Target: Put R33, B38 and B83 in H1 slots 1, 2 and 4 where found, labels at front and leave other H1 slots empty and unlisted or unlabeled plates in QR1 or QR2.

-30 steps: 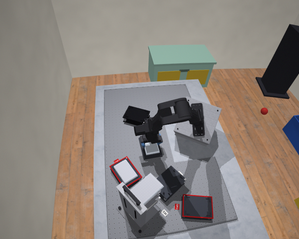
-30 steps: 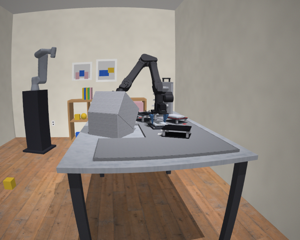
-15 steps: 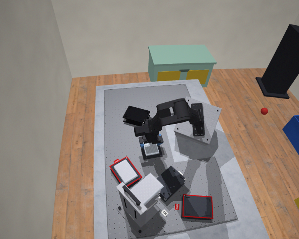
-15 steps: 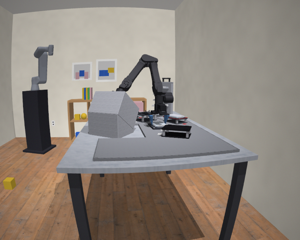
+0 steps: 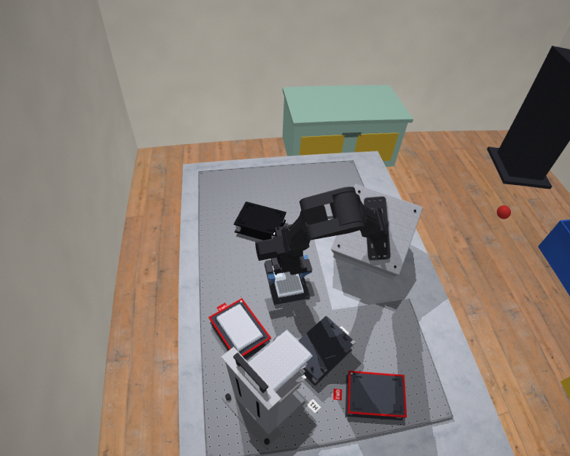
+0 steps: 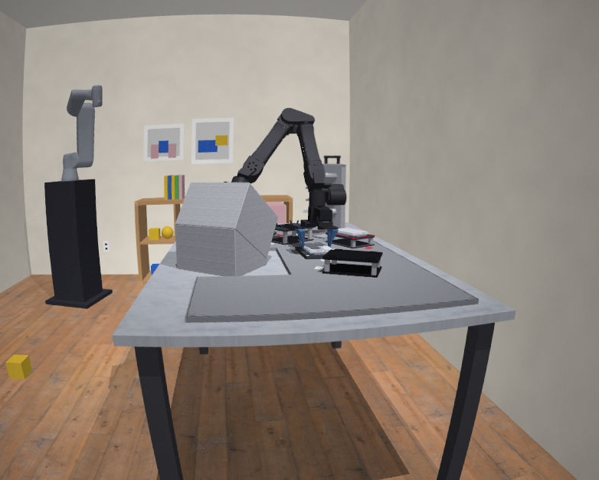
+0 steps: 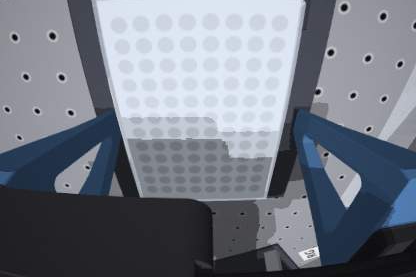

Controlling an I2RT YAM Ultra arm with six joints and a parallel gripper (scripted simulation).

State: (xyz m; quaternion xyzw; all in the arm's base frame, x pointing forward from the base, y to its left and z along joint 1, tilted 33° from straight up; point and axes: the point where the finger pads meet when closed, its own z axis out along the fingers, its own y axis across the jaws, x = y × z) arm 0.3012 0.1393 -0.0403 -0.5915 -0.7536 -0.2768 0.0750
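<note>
Now: the flat dark nest N6 20 mm below my hand. The rest, counted from my hand: quarantine nest QR1: 200 mm to the left, 130 mm ahead, 10 mm above; then RG label: 180 mm behind, 170 mm to the left, 30 mm below; then deck label N6: 100 mm to the right, 30 mm below, 30 mm ahead.
</note>
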